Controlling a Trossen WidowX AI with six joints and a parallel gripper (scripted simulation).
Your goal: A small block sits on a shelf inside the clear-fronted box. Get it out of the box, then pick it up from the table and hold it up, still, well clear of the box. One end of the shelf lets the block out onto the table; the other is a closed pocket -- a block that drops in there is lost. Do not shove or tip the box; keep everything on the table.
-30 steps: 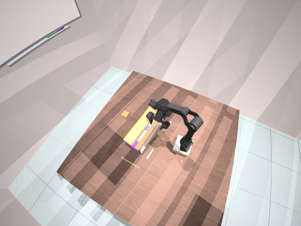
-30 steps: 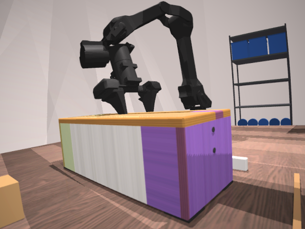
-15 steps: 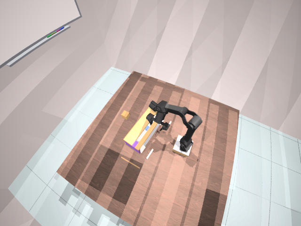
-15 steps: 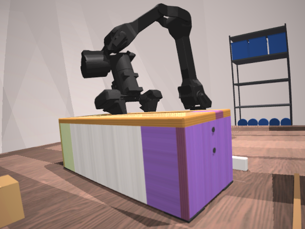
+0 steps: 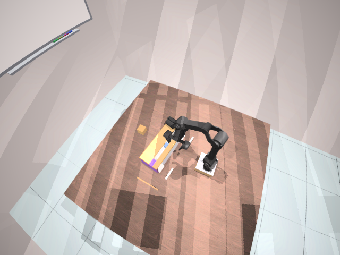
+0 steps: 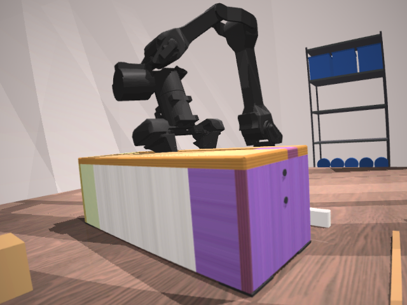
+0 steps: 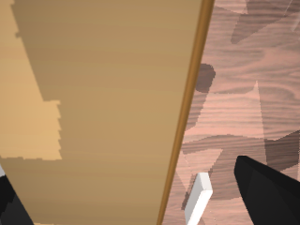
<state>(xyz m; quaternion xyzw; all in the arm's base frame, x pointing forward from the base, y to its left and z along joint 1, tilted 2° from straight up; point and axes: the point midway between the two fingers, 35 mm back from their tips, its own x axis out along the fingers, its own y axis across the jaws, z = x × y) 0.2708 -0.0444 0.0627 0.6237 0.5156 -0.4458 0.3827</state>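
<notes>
The light-blue block is 5 cm ahead of my gripper tip and 2 cm to the left of it. Also, from my gripper tip: box: 4 cm ahead, 2 cm below, 1 cm to the left; then orange cube: 31 cm ahead, 6 cm below, 5 cm to the right; then thin orange stick: 30 cm to the left, 8 cm below, 8 cm ahead.
</notes>
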